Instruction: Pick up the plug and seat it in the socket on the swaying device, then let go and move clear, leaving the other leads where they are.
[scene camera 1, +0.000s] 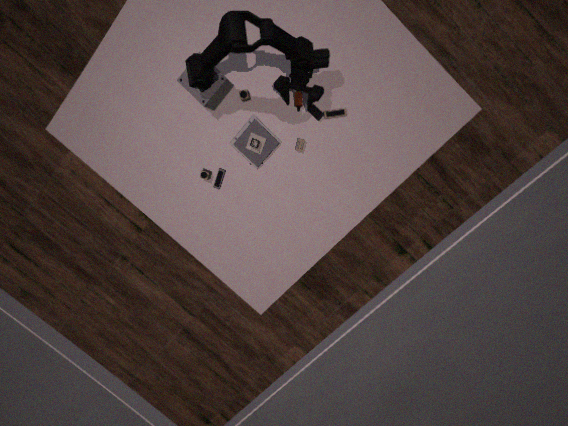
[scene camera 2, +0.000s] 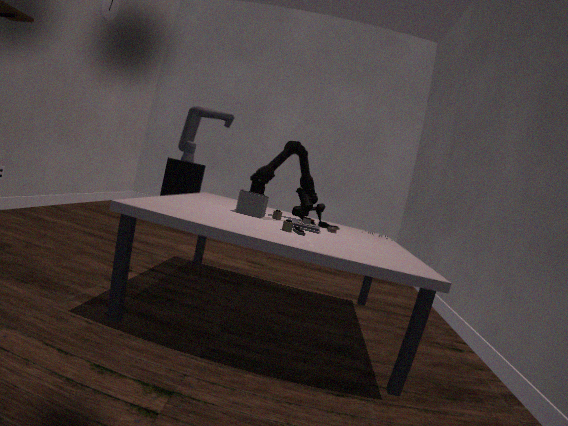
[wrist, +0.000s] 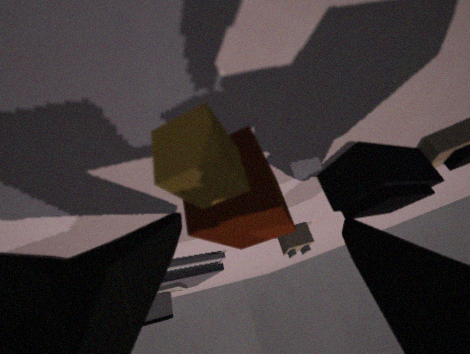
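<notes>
The plug (scene camera 1: 298, 98) (wrist: 247, 214) has a red-brown body and an olive-yellow tip (wrist: 198, 158). It lies on the white table (scene camera 1: 367, 139) between my fingers. My gripper (scene camera 1: 299, 102) (scene camera 2: 313, 211) (wrist: 261, 223) is open wide and low over the table. Its dark fingers stand on either side of the plug without pinching it. The device (scene camera 1: 270, 152) (wrist: 196, 268) is a grey square plate with a pale socket (scene camera 1: 255, 143) in its middle. It sits in front of the gripper, toward the table's centre.
Other leads lie about: a dark one (scene camera 1: 335, 113) just right of the gripper, a beige one (scene camera 1: 300, 144) (wrist: 297, 240), a round one (scene camera 1: 244, 95) near the arm's base (scene camera 1: 212, 90), and two (scene camera 1: 206, 174) (scene camera 1: 219, 177) left of the device. A second arm on a black pedestal (scene camera 2: 182, 175) stands behind the table.
</notes>
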